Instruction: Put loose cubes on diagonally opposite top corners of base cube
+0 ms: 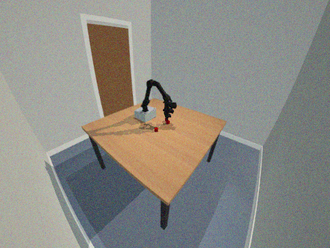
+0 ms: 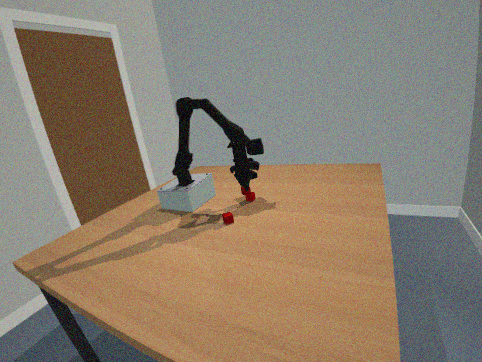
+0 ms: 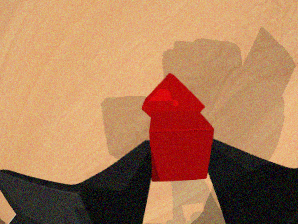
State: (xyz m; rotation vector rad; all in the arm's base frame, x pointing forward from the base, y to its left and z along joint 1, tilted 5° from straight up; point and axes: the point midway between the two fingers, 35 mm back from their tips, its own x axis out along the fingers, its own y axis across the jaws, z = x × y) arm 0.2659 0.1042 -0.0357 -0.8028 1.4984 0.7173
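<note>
The red cube lies right at my gripper tip.
</note>
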